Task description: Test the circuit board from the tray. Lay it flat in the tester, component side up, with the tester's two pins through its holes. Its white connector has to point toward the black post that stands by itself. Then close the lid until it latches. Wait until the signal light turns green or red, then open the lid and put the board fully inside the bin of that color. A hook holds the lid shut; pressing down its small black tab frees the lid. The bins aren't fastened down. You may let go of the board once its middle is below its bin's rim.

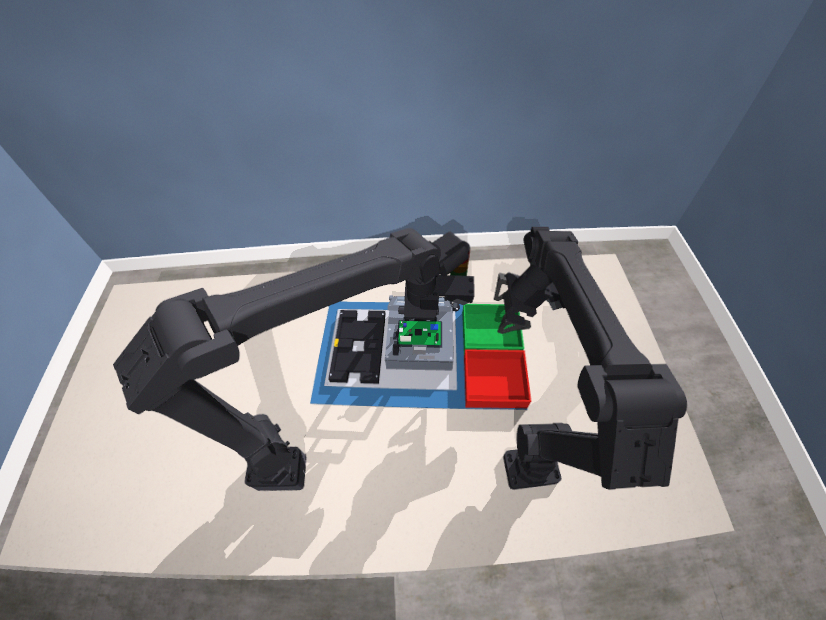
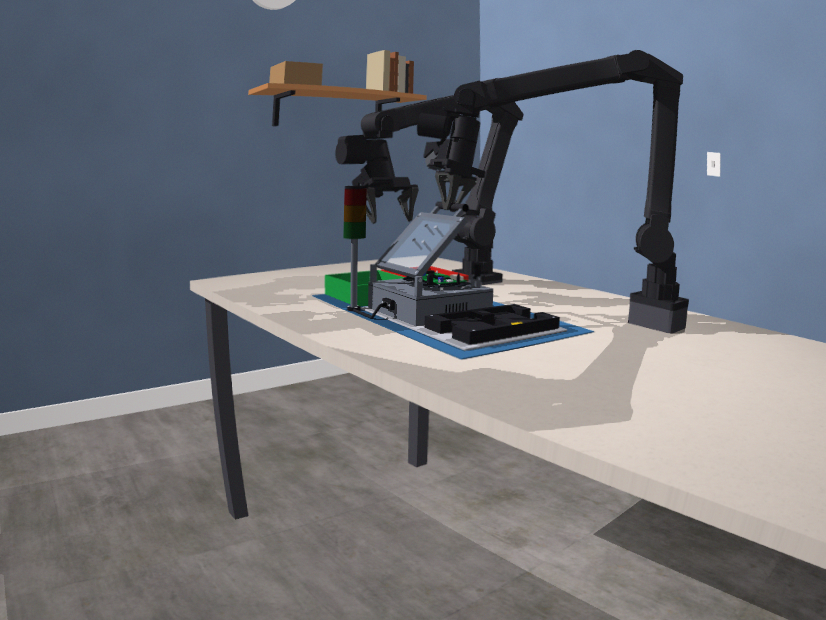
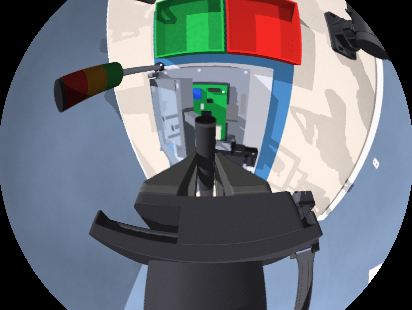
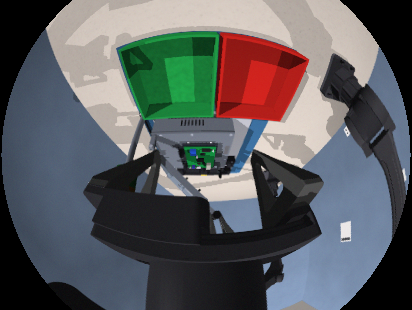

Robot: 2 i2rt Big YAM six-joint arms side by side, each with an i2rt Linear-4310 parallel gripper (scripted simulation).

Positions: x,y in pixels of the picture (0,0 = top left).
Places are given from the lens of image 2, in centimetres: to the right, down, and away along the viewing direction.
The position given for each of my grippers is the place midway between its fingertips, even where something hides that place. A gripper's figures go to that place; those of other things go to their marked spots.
my left gripper (image 2: 449,210): 7, -20, 125
my right gripper (image 2: 392,222): -4, -20, 139
green bin (image 2: 334,287): -18, -5, 139
